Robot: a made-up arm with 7 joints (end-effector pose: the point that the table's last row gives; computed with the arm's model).
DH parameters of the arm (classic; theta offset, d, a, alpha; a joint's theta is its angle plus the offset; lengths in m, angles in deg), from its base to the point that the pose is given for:
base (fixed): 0 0 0 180
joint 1: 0 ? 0 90
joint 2: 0 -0.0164 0 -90
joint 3: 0 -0.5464 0 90
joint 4: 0 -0.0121 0 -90
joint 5: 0 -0.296 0 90
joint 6: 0 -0.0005 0 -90
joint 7: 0 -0.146 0 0
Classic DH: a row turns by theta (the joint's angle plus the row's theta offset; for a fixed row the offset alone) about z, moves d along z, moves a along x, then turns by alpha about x.
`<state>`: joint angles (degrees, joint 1 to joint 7).
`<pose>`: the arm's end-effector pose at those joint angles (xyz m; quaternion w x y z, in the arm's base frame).
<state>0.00 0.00 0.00 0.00 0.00 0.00 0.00</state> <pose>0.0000 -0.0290 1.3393 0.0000 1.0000 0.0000 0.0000</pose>
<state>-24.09 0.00 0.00 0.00 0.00 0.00 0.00</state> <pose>0.0118 -0.0265 1.3393 0.0000 0.9780 0.2087 0.0000</pose>
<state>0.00 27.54 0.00 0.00 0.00 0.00 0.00</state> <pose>0.4570 -0.0290 1.2273 0.0000 0.9713 0.0000 -0.2380</pose>
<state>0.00 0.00 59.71 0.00 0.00 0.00 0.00</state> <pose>-0.0109 -0.0228 1.3393 0.0000 0.8673 -0.4978 0.0000</pose>
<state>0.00 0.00 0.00 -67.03 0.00 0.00 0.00</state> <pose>-0.4070 -0.0290 1.0698 0.0000 0.8337 0.0000 0.5522</pose>
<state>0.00 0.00 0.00 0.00 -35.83 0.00 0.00</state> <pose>0.0003 -0.0289 1.3393 0.0000 0.9515 0.3076 0.0000</pose>
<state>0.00 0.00 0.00 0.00 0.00 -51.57 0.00</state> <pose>-0.1144 -0.0290 1.2840 0.0000 0.9004 0.0000 0.4350</pose>
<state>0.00 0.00 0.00 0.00 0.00 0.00 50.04</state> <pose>0.0000 -0.0290 1.3393 0.0000 0.9062 -0.4229 0.0000</pose>
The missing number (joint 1, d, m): -0.3509
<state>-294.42 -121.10 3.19 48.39 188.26 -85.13 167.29</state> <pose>-0.3580 0.6264 0.2959 0.1409 -0.8875 0.4379 0.0261</pose>
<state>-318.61 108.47 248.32 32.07 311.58 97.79 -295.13</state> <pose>0.6662 -0.3733 0.2843 0.0770 0.6047 0.7870 -0.0946</pose>
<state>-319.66 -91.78 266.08 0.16 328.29 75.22 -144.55</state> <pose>-0.6033 0.6440 0.2538 0.0268 0.1989 0.4183 -0.8859</pose>
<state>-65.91 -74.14 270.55 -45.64 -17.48 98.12 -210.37</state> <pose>-0.2261 -0.7910 0.5492 0.4046 -0.6334 0.1951 -0.6301</pose>
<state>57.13 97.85 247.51 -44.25 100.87 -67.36 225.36</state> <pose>0.2112 -0.8299 0.2632 0.3305 -0.8876 -0.2692 -0.1742</pose>
